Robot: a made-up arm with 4 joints. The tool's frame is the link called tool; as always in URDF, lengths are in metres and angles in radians. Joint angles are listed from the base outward.
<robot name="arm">
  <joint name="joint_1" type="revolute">
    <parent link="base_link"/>
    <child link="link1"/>
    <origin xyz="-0.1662 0.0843 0.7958" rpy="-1.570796 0 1.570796"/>
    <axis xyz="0 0 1"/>
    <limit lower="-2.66" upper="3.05"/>
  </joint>
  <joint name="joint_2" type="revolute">
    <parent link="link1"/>
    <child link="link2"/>
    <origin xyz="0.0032 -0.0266 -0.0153" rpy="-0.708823 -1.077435 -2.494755"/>
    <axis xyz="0 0 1"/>
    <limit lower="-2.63" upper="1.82"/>
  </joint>
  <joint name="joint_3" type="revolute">
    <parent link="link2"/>
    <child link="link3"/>
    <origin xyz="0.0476 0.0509 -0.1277" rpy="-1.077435 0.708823 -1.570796"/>
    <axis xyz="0 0 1"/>
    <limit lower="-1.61" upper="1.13"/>
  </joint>
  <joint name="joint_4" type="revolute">
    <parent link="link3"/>
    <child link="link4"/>
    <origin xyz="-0.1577 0.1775 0.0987" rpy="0 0 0"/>
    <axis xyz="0 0 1"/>
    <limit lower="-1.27" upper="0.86"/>
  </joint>
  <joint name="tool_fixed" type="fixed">
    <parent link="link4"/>
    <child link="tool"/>
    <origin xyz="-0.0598 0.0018 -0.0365" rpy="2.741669 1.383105 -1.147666"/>
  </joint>
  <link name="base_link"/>
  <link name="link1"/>
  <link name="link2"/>
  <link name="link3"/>
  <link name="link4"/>
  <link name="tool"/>
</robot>
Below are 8 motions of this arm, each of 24 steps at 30 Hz.
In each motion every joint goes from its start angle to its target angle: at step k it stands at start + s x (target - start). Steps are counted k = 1, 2, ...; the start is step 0. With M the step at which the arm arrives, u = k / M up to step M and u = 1 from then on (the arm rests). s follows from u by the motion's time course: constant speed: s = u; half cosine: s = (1 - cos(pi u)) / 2; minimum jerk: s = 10 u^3 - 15 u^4 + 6 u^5.
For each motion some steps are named. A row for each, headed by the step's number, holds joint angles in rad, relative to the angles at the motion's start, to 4 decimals.
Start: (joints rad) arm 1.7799 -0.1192 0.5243 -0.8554
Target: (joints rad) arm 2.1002 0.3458 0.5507 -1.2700
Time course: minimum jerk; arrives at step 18
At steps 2, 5, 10, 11, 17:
2: 0.0037 0.0054 0.0003 -0.0048
5: 0.0432 0.0628 0.0036 -0.0560
10: 0.1932 0.2805 0.0159 -0.2501
11: 0.2247 0.3262 0.0185 -0.2909
17: 0.3198 0.4643 0.0264 -0.4139

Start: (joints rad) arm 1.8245 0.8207 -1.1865 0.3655
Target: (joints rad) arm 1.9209 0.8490 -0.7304 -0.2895
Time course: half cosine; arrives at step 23
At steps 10, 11, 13, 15, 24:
10: 0.0384 0.0113 0.1817 -0.2609
11: 0.0449 0.0132 0.2125 -0.3052
13: 0.0580 0.0170 0.2744 -0.3941
15: 0.0704 0.0207 0.3330 -0.4782
24: 0.0964 0.0283 0.4561 -0.6550

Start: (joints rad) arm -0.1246 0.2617 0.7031 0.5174
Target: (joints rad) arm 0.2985 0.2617 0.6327 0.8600
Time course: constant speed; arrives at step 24
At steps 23, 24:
23: 0.4055 0.0000 -0.0675 0.3283
24: 0.4231 0.0000 -0.0704 0.3426

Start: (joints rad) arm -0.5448 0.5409 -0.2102 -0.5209
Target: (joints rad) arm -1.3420 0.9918 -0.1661 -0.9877
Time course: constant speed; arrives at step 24
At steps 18, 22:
18: -0.5979 0.3382 0.0331 -0.3501
22: -0.7308 0.4133 0.0404 -0.4279

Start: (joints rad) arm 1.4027 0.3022 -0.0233 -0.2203
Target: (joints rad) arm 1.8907 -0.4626 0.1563 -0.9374
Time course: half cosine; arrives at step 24
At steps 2, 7, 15, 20, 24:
2: 0.0083 -0.0130 0.0031 -0.0122
7: 0.0955 -0.1496 0.0351 -0.1403
15: 0.3374 -0.5287 0.1242 -0.4958
20: 0.4553 -0.7136 0.1676 -0.6691
24: 0.4880 -0.7648 0.1796 -0.7171

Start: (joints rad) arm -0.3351 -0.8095 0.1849 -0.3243
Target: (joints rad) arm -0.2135 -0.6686 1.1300 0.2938
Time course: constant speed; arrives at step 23
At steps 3, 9, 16, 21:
3: 0.0159 0.0184 0.1233 0.0806
9: 0.0476 0.0551 0.3698 0.2419
16: 0.0846 0.0980 0.6575 0.4300
21: 0.1110 0.1286 0.8629 0.5644

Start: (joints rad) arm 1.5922 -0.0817 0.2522 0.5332
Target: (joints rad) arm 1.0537 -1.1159 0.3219 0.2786
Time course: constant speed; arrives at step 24
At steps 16, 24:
16: -0.3590 -0.6895 0.0465 -0.1697
24: -0.5385 -1.0342 0.0697 -0.2546

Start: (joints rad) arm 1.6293 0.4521 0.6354 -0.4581
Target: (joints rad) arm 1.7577 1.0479 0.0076 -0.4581
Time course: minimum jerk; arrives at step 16
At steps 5, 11, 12, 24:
5: 0.0231 0.1072 -0.1130 0.0000
11: 0.1053 0.4886 -0.5148 0.0000
12: 0.1151 0.5341 -0.5628 0.0000
24: 0.1284 0.5958 -0.6278 0.0000

